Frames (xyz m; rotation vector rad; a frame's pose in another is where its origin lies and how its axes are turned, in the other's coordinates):
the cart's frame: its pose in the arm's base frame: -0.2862 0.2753 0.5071 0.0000 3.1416 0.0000
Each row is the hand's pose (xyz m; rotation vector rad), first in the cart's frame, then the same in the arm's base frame.
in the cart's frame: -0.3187 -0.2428 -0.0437 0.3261 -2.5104 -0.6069
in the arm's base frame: 0.0325 0.0325 0.5508 -0.4603 0.5447 -0.2473
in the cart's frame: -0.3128 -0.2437 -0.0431 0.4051 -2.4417 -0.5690
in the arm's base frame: 0.0266 0.0316 0.5502 -0.4400 0.6096 -0.3133
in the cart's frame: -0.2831 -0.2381 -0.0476 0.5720 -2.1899 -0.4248
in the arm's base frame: -0.0031 0.0372 0.5547 -0.3526 0.8520 -0.4747
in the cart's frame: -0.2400 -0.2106 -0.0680 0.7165 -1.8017 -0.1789
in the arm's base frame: -0.0462 0.0647 0.5751 -0.1651 1.2219 -0.6612
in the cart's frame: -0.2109 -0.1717 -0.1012 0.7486 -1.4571 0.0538
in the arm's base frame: -0.0753 0.1036 0.6083 0.0545 1.5509 -0.7584
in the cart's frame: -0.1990 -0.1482 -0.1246 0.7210 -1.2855 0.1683
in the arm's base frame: -0.0872 0.1271 0.6317 0.1787 1.7195 -0.7658
